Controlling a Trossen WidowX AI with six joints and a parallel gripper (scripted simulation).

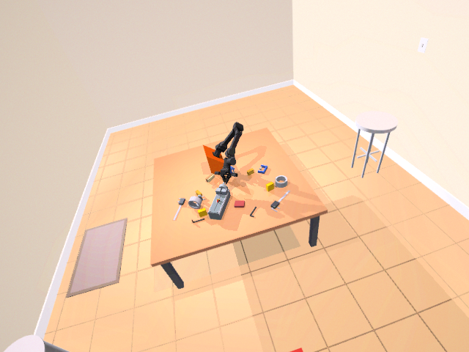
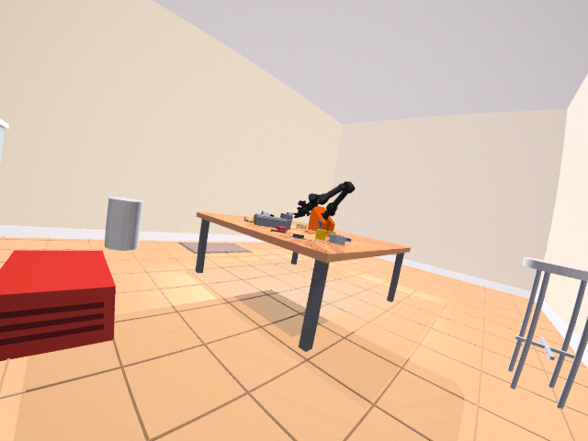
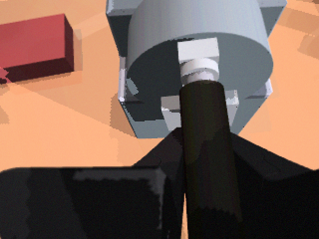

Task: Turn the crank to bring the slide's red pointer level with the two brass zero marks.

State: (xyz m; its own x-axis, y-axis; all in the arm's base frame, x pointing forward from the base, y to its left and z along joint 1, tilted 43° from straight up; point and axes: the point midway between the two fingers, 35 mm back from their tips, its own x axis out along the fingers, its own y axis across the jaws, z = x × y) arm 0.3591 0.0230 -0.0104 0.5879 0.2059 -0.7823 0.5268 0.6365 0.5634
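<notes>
The dark crank handle is 30 mm above my gripper tip, 10 mm to the left of it and 10 mm behind it. The rest, counted from my gripper tip: red pointer 160 mm ahead, 90 mm to the right, 10 mm below; then red block 180 mm ahead, 80 mm below, 60 mm to the left.
</notes>
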